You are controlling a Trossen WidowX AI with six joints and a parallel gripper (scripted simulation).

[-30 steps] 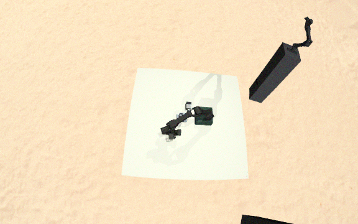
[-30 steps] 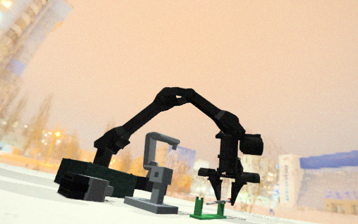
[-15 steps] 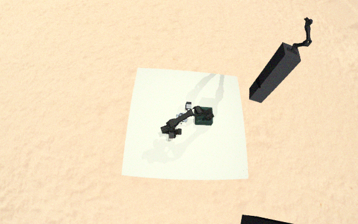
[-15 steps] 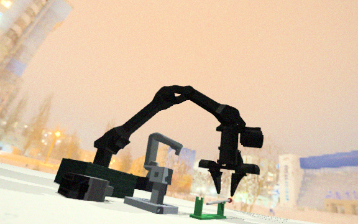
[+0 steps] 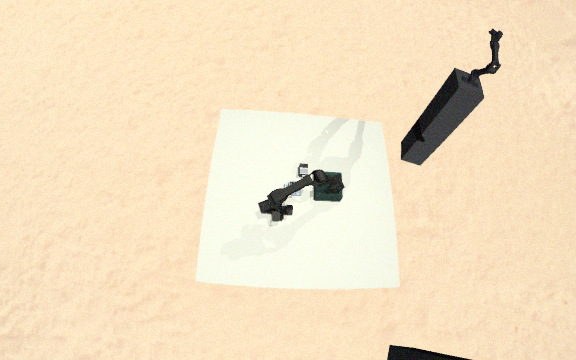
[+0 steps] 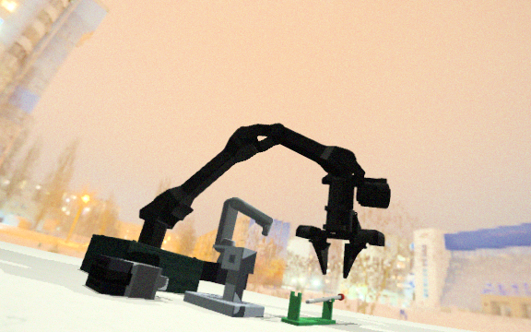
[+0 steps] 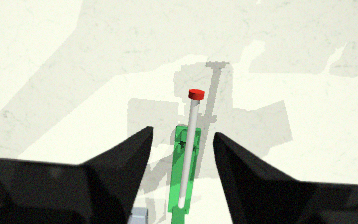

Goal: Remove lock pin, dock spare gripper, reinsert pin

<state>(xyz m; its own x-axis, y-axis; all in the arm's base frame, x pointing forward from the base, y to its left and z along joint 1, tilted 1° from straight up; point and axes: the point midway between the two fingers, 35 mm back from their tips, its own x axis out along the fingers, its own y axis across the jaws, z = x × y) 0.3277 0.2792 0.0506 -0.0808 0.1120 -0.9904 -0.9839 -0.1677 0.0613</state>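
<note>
My gripper tip is now 20 mm short of the green cradle, 100 mm to the left of it and 60 mm above it. The rest, counted from my gripper tip: spare gripper 100 mm behind, 370 mm to the right, 60 mm below; grey mount 50 mm behind, 220 mm to the right, 30 mm below.
</note>
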